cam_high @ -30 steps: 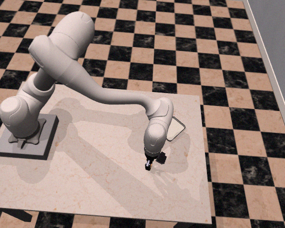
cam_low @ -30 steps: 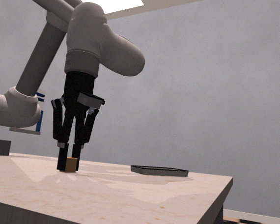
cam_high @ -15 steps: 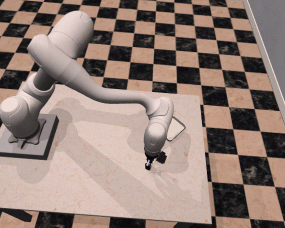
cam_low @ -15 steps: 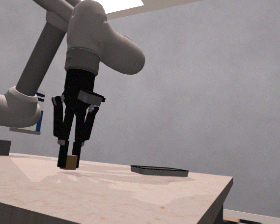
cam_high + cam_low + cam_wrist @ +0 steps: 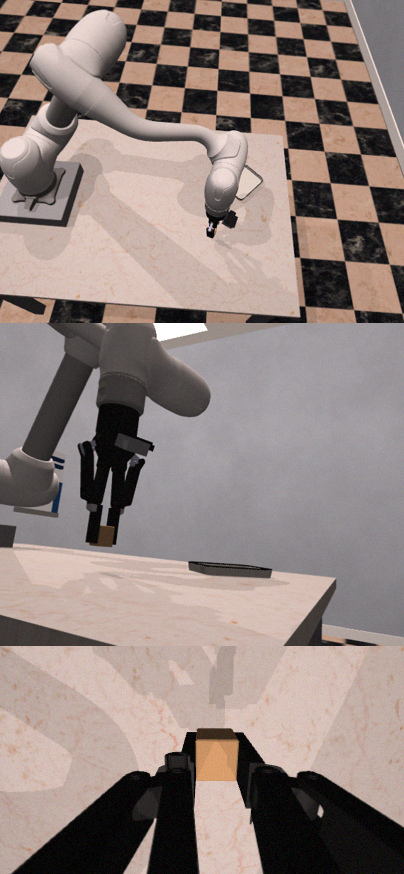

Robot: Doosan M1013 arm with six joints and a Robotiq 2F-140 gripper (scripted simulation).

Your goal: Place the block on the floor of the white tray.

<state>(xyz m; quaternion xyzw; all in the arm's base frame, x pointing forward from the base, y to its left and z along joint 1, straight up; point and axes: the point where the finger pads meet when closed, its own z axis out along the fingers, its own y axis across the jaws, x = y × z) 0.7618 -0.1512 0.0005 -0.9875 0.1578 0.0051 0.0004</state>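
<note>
My hand is 280 mm to the right of the white tray, 140 mm short of it and 70 mm above it. From my hand the other things lie so: block (20 mm below).
</note>
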